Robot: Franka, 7 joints.
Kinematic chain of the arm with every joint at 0, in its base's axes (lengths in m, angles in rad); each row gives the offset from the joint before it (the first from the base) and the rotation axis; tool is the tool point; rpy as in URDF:
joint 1: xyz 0 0 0.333 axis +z
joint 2: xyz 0 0 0 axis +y
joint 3: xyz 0 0 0.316 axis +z
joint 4: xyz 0.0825 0 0 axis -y
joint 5: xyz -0.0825 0 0.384 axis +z
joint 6: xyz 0 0 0 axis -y
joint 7: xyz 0.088 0 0 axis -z
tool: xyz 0 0 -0.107 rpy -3.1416 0 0
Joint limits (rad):
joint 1: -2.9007..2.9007
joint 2: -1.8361..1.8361
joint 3: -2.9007..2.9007
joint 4: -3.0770..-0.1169
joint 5: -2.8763..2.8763
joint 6: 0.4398..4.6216
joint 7: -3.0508..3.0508
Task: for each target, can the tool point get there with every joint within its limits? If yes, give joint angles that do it. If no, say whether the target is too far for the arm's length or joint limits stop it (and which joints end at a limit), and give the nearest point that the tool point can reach.
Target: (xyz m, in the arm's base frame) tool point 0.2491 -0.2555 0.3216
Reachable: yes | joints -1.7152 -0.7258 0.9993 -2.8164 -1.7959 2.6251 -1.0984
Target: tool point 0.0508 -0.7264 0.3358
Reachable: yes | joints -2.1788 0.8299 0.9462 -1.5121 1.7654 2.7659 0.1001
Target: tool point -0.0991 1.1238 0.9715
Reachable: no: too far | nearest point -0.0656 0.7437 0.7556 | short by 0.438 m
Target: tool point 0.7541 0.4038 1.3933
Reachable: no: too far | nearest point 0.4749 0.2543 1.0007 | short by 0.504 m
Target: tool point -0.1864 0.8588 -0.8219
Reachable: no: too far | nearest point -0.1181 0.5440 -0.2851 | short by 0.626 m
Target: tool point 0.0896 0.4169 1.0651
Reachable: yes | joints -1.4895 -0.7320 0.6710 -0.3716 -0.5572 2.1918 0.8124
